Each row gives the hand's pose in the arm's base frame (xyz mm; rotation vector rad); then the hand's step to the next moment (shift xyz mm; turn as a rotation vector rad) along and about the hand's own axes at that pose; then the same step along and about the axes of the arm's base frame.
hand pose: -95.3 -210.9 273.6 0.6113 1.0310 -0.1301
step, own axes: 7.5 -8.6 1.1 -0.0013 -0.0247 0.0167
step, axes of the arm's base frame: 1.5 -6.4 -9.4 0.0027 -0.0296 -0.0031
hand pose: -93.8 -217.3 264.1 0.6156 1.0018 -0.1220
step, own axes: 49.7 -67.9 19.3 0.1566 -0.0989 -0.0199
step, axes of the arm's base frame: 16.6 -57.5 -62.2 0.0342 -0.0430 -0.1780
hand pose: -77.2 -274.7 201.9 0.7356 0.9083 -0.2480
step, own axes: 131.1 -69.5 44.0 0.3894 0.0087 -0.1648
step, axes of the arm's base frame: 73.1 -67.0 -118.8 0.1374 0.1574 -0.3677
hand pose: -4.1 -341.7 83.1 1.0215 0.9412 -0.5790
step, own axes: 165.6 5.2 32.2 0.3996 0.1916 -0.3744
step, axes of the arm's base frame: 98.5 -24.7 -134.8 0.2056 0.4254 -0.3366
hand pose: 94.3 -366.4 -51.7 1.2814 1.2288 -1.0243
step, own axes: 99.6 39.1 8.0 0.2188 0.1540 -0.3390
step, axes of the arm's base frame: 50.3 4.9 -94.6 0.1511 0.3691 -0.1657
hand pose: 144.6 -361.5 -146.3 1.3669 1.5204 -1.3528
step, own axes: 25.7 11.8 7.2 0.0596 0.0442 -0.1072
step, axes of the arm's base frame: 4.6 -1.3 -28.8 0.0455 0.1146 -0.0423
